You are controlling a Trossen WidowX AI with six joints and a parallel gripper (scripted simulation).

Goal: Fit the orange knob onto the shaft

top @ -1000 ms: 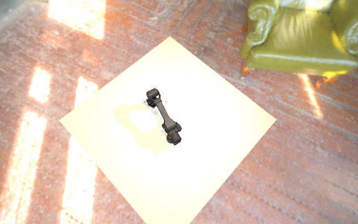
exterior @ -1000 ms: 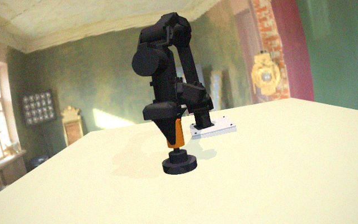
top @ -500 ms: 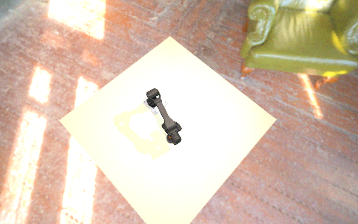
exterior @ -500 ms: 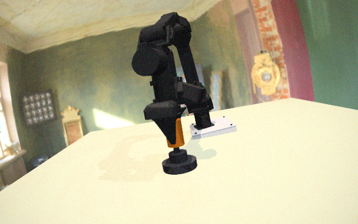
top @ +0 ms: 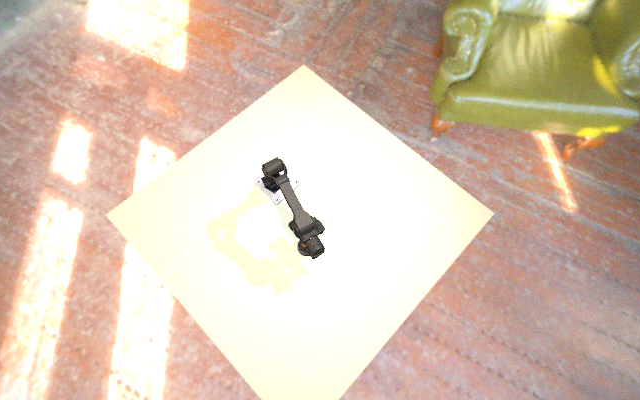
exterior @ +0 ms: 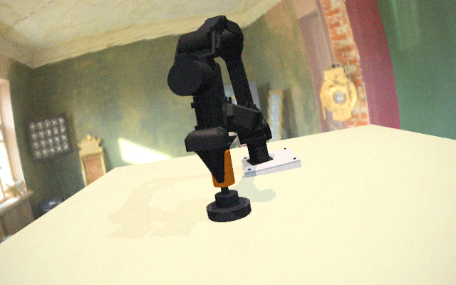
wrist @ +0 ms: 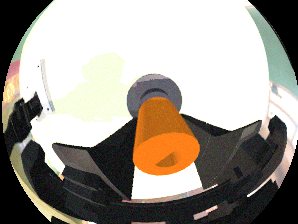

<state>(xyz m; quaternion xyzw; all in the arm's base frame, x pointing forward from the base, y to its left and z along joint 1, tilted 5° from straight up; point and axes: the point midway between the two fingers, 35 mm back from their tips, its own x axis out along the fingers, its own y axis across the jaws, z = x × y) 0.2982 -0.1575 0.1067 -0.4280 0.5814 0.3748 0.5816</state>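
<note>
Right now the orange knob is 2 cm above my gripper tip. Round my gripper tip: dark pedestal: 4 cm below.
</note>
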